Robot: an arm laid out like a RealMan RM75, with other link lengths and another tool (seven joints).
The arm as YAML. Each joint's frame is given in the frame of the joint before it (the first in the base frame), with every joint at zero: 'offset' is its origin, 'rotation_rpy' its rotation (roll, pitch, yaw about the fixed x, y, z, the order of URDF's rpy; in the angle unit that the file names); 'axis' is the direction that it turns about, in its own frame. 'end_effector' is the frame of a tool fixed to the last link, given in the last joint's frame.
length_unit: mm
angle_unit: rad
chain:
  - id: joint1
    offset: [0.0, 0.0, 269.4]
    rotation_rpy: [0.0, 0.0, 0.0]
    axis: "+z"
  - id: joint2
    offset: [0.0, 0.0, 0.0]
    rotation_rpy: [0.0, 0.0, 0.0]
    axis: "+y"
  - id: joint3
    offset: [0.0, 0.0, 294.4]
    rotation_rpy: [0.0, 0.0, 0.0]
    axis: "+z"
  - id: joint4
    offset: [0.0, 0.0, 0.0]
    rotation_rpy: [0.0, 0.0, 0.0]
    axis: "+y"
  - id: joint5
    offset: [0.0, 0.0, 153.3]
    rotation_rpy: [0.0, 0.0, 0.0]
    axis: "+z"
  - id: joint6
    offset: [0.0, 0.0, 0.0]
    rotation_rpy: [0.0, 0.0, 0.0]
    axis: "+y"
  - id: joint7
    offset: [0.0, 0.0, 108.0]
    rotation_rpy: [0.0, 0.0, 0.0]
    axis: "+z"
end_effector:
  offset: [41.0, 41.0, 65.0]
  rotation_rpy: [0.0, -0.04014, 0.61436]
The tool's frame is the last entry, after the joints.
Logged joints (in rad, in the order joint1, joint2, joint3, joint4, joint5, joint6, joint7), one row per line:
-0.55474, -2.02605, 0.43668, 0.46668, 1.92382, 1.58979, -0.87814
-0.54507, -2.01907, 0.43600, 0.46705, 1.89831, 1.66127, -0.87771
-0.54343, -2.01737, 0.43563, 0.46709, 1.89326, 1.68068, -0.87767
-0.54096, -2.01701, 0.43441, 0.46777, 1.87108, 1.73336, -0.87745
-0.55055, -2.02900, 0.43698, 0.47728, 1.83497, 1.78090, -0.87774
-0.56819, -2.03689, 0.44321, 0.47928, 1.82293, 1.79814, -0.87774
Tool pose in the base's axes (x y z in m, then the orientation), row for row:
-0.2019, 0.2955, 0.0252, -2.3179, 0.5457, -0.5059
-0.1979, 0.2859, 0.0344, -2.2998, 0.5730, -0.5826
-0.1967, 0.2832, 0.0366, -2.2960, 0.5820, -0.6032
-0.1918, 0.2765, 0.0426, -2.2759, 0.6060, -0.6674
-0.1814, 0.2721, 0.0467, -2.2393, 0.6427, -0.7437
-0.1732, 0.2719, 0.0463, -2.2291, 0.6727, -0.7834
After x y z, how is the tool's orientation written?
As a rotation vector, in radians.
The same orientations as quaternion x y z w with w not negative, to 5 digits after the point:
-0.89324, 0.21029, -0.19496, 0.34627
-0.88501, 0.22050, -0.22420, 0.34333
-0.88283, 0.22378, -0.23194, 0.34167
-0.87436, 0.23282, -0.25640, 0.33992
-0.86077, 0.24705, -0.28587, 0.34105
-0.85468, 0.25793, -0.30037, 0.33582

